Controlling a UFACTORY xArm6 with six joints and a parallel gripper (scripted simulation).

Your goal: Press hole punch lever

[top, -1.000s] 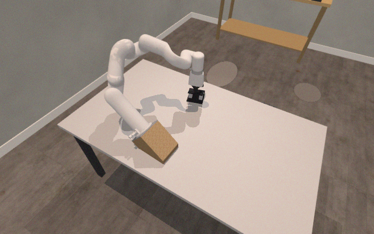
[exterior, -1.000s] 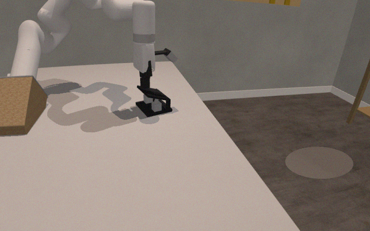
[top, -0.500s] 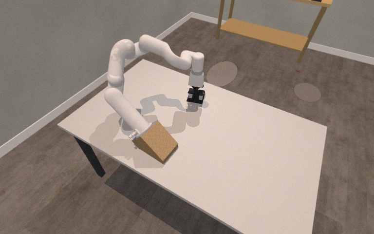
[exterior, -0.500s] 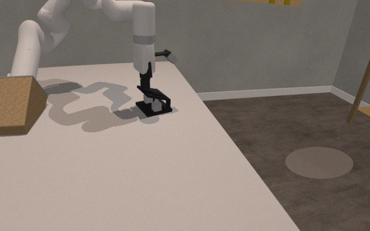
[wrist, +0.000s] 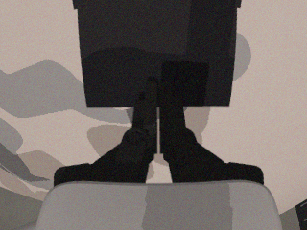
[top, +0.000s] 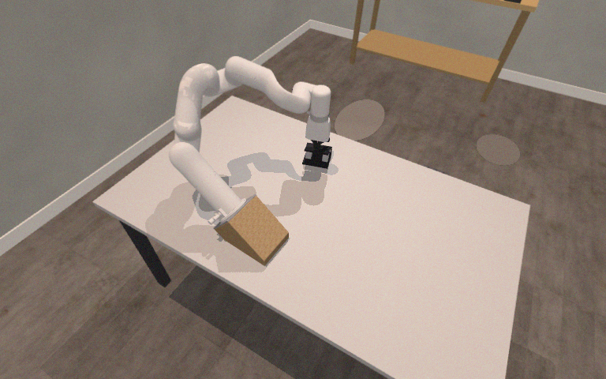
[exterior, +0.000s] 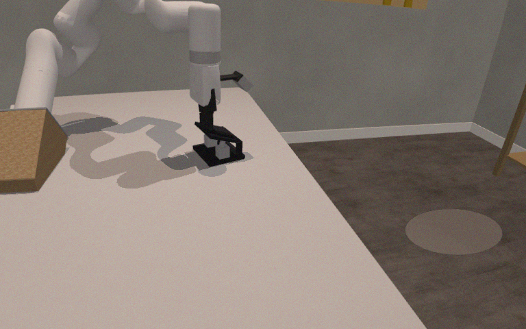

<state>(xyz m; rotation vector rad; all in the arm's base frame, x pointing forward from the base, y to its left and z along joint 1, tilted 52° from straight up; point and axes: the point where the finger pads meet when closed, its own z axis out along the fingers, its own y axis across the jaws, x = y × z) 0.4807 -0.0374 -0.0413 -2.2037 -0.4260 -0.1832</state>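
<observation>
Now: hand 50 mm above the lever, 30 mm short of it and 10 mm to the right of it. Round my hand: black hole punch (70 mm below, 40 mm ahead, 10 mm to the left).
</observation>
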